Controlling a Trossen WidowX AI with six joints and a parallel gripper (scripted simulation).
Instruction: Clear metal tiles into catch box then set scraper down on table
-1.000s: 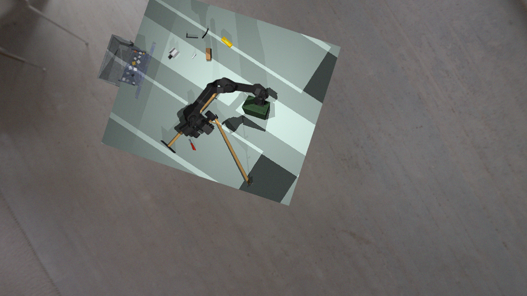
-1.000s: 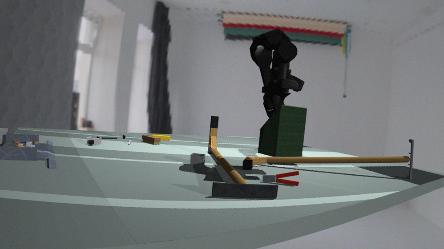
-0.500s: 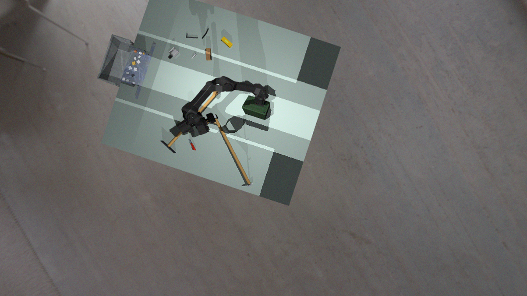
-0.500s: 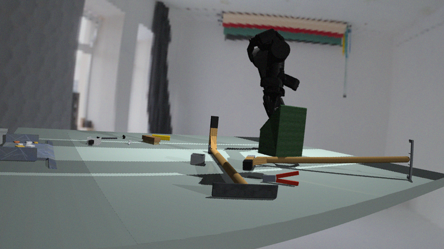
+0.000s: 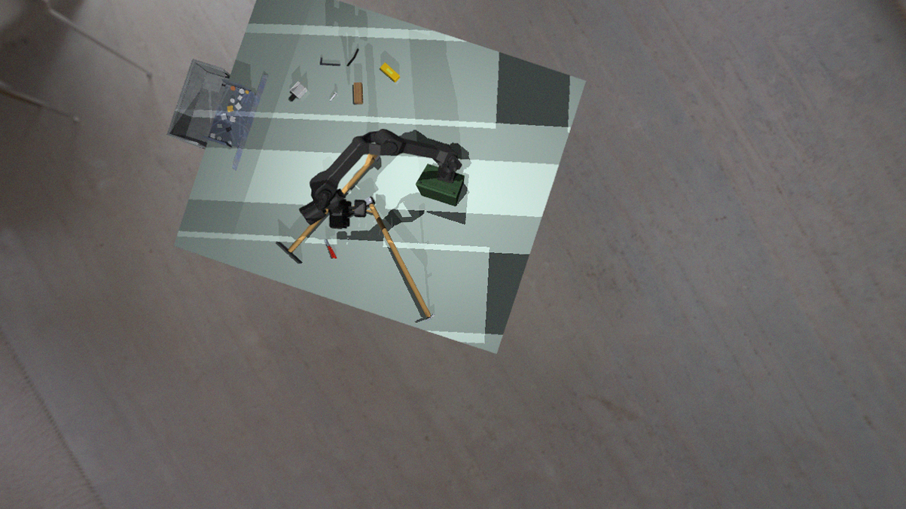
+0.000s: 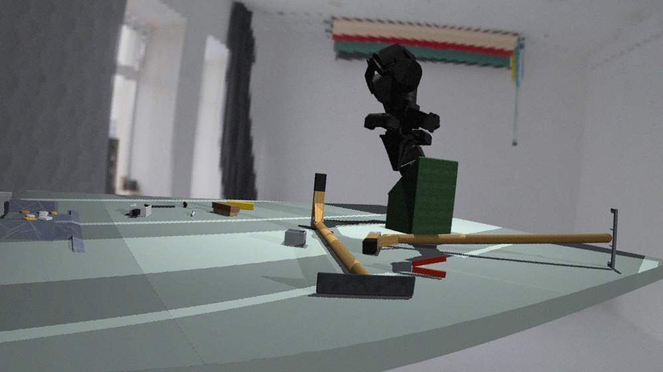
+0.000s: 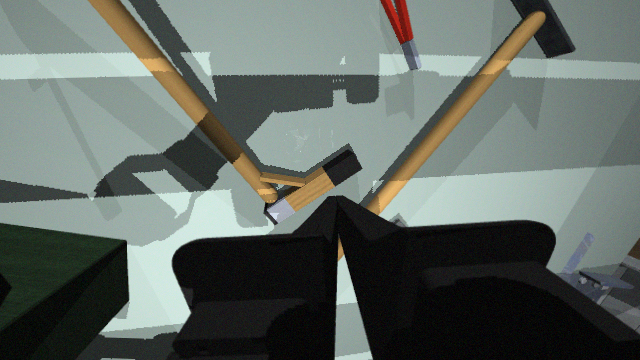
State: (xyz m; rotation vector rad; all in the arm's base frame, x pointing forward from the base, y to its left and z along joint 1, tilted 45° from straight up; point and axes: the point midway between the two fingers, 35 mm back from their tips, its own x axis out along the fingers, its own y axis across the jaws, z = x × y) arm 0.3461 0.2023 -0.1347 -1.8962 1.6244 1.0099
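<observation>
The long scraper lies 120 mm ahead of my gripper tip, 30 mm to the right of it and 110 mm below it. Also, from my gripper tip: wooden block 140 mm ahead, 530 mm to the right, 160 mm below; then small grey box 160 mm ahead, 110 mm to the right, 160 mm below; then red-handled tool 90 mm ahead, 160 mm to the left, 160 mm below.
</observation>
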